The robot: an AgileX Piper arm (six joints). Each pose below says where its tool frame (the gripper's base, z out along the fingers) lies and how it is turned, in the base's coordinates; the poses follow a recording.
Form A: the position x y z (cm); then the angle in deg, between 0 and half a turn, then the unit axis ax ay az.
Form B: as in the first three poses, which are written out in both.
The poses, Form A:
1: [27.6 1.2 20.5 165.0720 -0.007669 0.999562 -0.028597]
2: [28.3 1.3 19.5 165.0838 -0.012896 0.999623 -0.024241]
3: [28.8 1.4 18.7 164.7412 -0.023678 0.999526 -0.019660]
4: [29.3 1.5 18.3 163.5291 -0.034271 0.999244 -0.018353]
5: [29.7 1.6 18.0 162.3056 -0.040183 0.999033 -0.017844]
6: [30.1 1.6 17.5 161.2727 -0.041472 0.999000 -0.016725]
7: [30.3 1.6 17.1 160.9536 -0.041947 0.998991 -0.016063]
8: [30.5 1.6 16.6 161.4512 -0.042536 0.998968 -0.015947]
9: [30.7 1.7 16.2 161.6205 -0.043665 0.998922 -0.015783]
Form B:
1:
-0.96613 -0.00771 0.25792
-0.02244 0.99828 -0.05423
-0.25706 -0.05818 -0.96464
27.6 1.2 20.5

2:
-0.96598 -0.01911 0.25792
-0.03159 0.99852 -0.04433
-0.25669 -0.05097 -0.96515
28.3 1.3 19.5

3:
-0.96365 -0.04133 0.26397
-0.05167 0.99814 -0.03238
-0.26214 -0.04484 -0.96399
28.8 1.4 18.7

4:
-0.95666 -0.06188 0.28455
-0.07229 0.99704 -0.02621
-0.28208 -0.04564 -0.95830
29.3 1.5 18.3

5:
-0.94954 -0.07297 0.30505
-0.08381 0.99623 -0.02260
-0.30225 -0.04702 -0.95207
29.7 1.6 18.0

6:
-0.94371 -0.07530 0.32209
-0.08604 0.99611 -0.01922
-0.31939 -0.04585 -0.94651
30.1 1.6 17.5

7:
-0.94183 -0.07627 0.32732
-0.08676 0.99608 -0.01753
-0.32469 -0.04490 -0.94475
30.3 1.6 17.1

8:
-0.94453 -0.07770 0.31911
-0.08785 0.99598 -0.01750
-0.31646 -0.04456 -0.94756
30.5 1.6 16.6

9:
-0.94527 -0.08003 0.31631
-0.08999 0.99580 -0.01696
-0.31363 -0.04450 -0.94850
30.7 1.7 16.2

